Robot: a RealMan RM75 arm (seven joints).
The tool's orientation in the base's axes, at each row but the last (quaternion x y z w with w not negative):
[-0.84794, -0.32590, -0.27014, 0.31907]
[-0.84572, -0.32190, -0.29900, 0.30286]
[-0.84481, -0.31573, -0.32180, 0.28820]
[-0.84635, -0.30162, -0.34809, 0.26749]
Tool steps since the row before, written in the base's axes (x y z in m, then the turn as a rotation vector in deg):
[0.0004, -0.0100, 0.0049, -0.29, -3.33, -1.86]
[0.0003, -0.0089, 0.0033, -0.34, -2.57, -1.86]
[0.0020, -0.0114, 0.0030, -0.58, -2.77, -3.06]
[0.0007, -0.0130, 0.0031, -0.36, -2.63, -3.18]
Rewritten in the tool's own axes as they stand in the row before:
[-0.0003, 0.0043, -0.0103, -2.69, 2.41, -1.25]
[-0.0007, 0.0046, -0.0083, -2.45, 1.91, -0.73]
[-0.0006, 0.0078, -0.0090, -3.53, 2.21, -0.20]
[-0.0015, 0.0085, -0.0102, -3.45, 2.30, 0.06]

